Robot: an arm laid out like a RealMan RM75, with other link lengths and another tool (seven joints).
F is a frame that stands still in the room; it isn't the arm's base.
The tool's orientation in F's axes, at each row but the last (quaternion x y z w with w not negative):
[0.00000, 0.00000, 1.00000, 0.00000]
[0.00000, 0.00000, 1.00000, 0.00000]
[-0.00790, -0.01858, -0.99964, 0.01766]
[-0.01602, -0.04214, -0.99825, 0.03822]
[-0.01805, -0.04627, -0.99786, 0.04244]
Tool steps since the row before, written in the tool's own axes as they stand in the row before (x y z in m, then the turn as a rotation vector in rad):
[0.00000, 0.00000, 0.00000, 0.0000, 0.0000, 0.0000]
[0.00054, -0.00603, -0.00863, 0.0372, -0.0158, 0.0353]
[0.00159, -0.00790, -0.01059, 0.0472, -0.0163, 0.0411]
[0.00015, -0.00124, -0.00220, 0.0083, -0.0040, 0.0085]
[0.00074, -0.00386, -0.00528, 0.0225, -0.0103, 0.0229]
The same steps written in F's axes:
[0.00000, 0.00000, 0.00000, 0.0000, 0.0000, 0.0000]
[-0.00054, 0.00603, -0.00863, -0.0372, 0.0158, 0.0353]
[-0.00203, 0.00744, -0.01085, -0.0471, 0.0162, 0.0412]
[-0.00031, 0.00103, -0.00229, -0.0083, 0.0041, 0.0084]
[-0.00124, 0.00327, -0.00557, -0.0226, 0.0105, 0.0228]

